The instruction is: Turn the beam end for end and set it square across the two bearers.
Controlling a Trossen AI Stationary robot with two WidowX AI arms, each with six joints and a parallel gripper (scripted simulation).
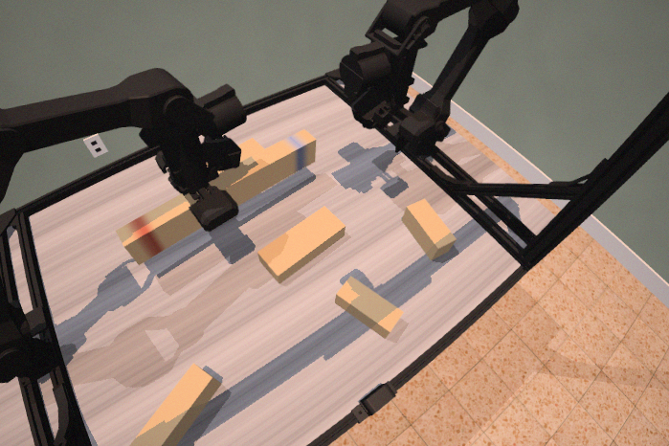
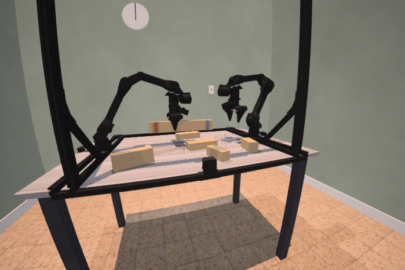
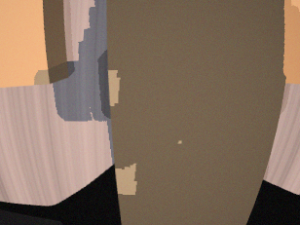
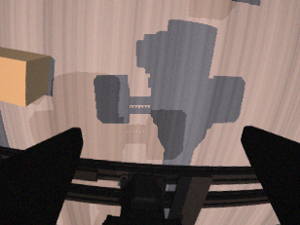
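Now: the beam 50 mm to the right of my left hand and 10 mm below it.
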